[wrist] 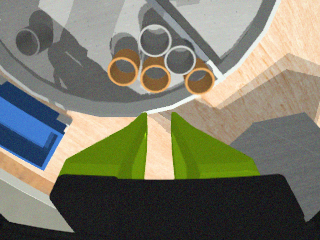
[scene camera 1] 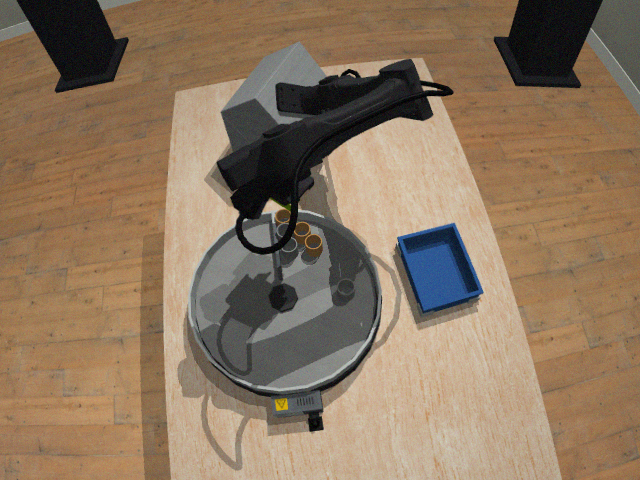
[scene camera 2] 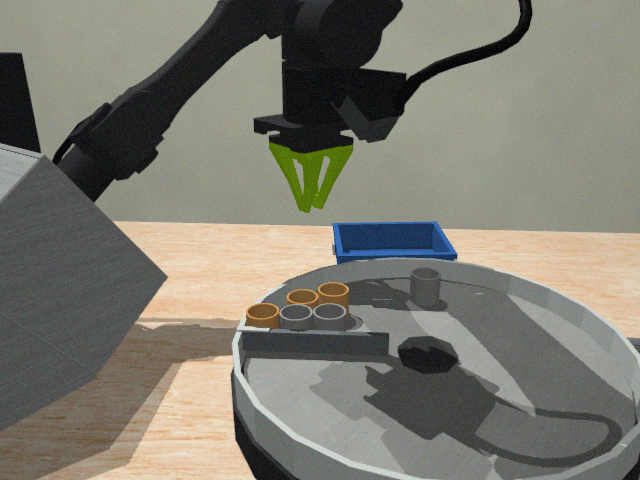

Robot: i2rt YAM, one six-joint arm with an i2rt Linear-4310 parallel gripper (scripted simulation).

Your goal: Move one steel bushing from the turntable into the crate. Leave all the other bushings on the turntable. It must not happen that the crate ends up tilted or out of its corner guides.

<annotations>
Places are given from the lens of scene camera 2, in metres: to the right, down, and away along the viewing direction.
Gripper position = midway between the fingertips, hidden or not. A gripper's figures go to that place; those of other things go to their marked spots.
my gripper (scene camera 2: 310, 209): -0.01, -0.03, 0.62
steel bushing (scene camera 2: 328, 310): 0.01, 0.08, 0.67
</annotations>
